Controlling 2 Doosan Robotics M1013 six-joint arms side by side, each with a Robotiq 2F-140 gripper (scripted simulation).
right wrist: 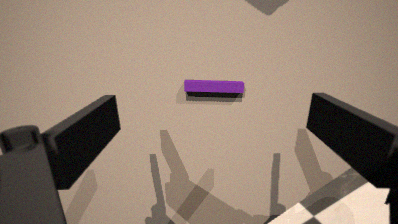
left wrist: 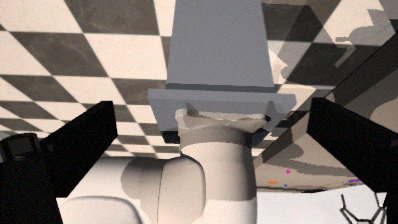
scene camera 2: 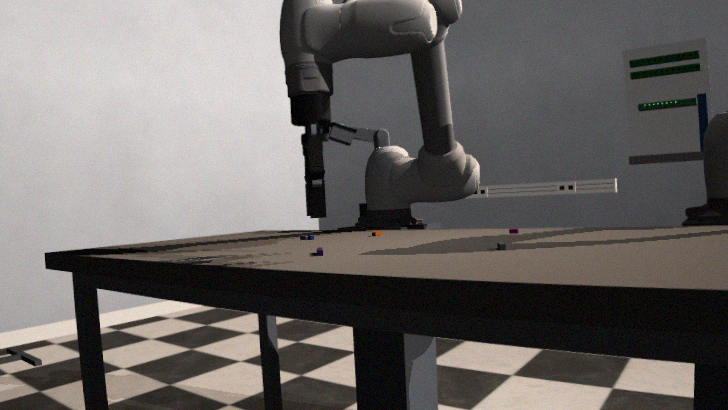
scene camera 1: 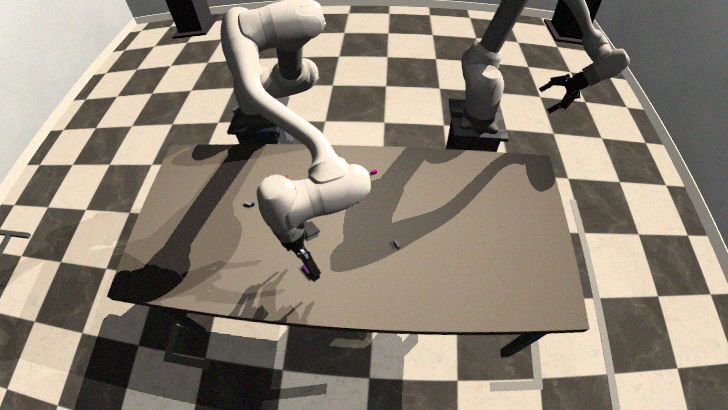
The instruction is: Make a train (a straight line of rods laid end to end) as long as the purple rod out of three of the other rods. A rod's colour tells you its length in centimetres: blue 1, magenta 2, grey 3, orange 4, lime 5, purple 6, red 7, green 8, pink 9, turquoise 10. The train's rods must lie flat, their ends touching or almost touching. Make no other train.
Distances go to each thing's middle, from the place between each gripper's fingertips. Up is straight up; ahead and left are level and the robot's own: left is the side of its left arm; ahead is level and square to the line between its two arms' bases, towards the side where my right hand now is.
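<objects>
My left hand (scene camera 1: 544,100): 850 mm short of the purple rod (right wrist: 189,85), 1010 mm to the left of it, 120 mm above it. My right hand (scene camera 2: 315,216): 7 cm above the purple rod, 1 cm to the right of it. Going by its middle, the purple rod is nearer to my right hand than to my left hand.
</objects>
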